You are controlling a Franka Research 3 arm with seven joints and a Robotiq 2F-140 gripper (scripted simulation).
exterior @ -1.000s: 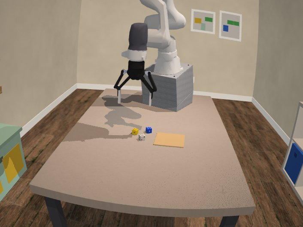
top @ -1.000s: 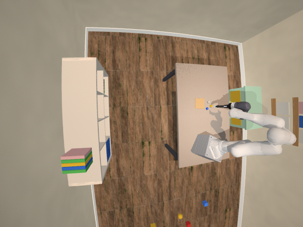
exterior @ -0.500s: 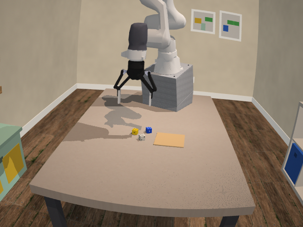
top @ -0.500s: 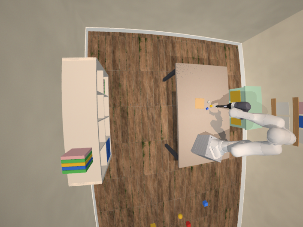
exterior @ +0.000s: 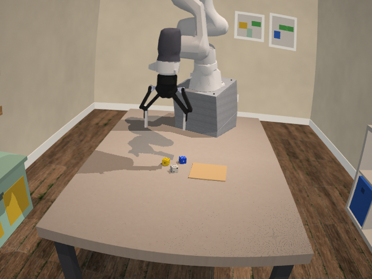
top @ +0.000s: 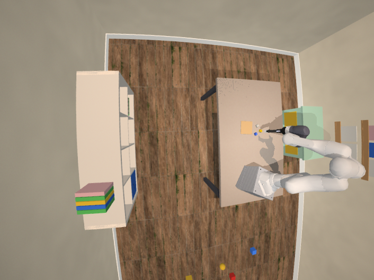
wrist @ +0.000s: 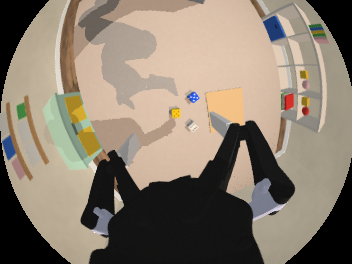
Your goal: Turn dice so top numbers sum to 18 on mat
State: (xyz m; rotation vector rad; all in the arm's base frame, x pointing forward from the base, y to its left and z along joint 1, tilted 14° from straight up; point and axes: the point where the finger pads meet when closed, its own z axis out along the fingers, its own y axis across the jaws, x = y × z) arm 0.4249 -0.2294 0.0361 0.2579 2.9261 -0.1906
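The yellow die lies 1 cm to the left of my hand and 15 cm below it. The rest, counted from my hand: blue die: 2 cm behind, 8 cm to the left, 15 cm below; white die: 7 cm ahead, 4 cm to the left, 15 cm below; mat: 8 cm ahead, 17 cm to the left, 16 cm below.
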